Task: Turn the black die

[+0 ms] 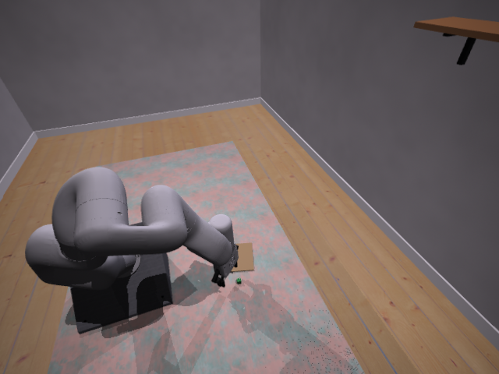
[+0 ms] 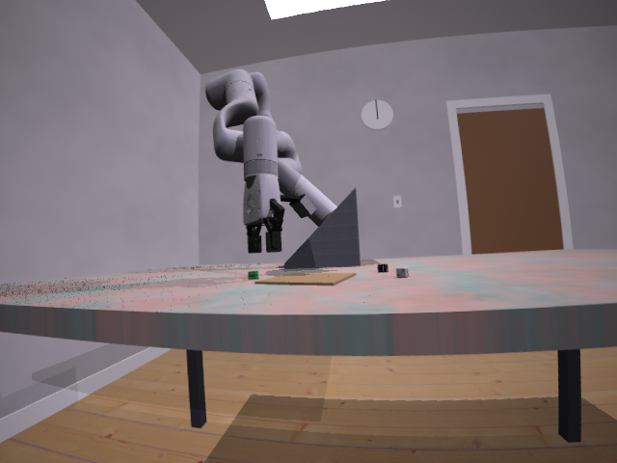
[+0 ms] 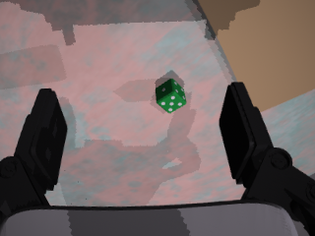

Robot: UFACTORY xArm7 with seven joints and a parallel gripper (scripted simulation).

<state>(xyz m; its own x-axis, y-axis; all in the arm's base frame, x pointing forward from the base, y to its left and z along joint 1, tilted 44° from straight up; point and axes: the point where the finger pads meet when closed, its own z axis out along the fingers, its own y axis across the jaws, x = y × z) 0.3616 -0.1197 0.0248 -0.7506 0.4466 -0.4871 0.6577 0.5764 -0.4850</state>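
Right now my hand is 50 mm above the green die, 40 mm short of it and 10 mm to the left of it. Also, from my hand: tan mat 110 mm to the left, 60 mm below, 50 mm ahead; then white die 270 mm to the left, 60 mm ahead, 50 mm below; then black die 250 mm to the left, 50 mm below, 40 mm behind.
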